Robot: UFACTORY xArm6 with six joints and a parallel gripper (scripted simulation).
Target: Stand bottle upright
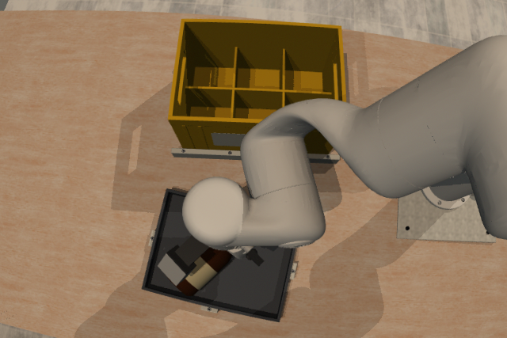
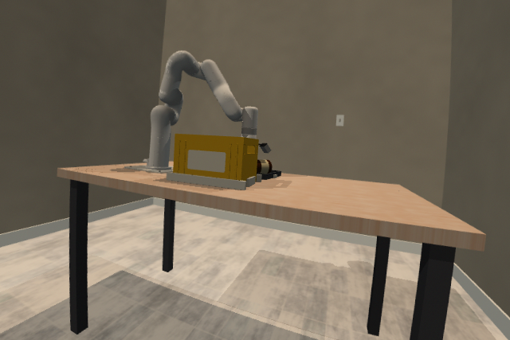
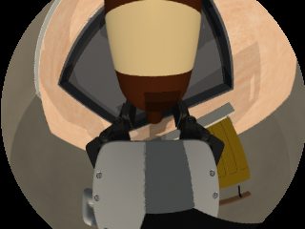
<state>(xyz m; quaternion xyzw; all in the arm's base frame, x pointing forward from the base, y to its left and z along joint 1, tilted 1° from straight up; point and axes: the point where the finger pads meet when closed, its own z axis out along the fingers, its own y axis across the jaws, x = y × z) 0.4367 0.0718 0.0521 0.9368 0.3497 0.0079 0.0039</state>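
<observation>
My gripper is now 40 mm short of the brown bottle, 30 mm to the right of it and 10 mm above it. From my hand the other things lie so: yellow crate 240 mm to the right, 70 mm behind, 40 mm above; dark tray 40 mm to the left, 40 mm below, 20 mm ahead.
</observation>
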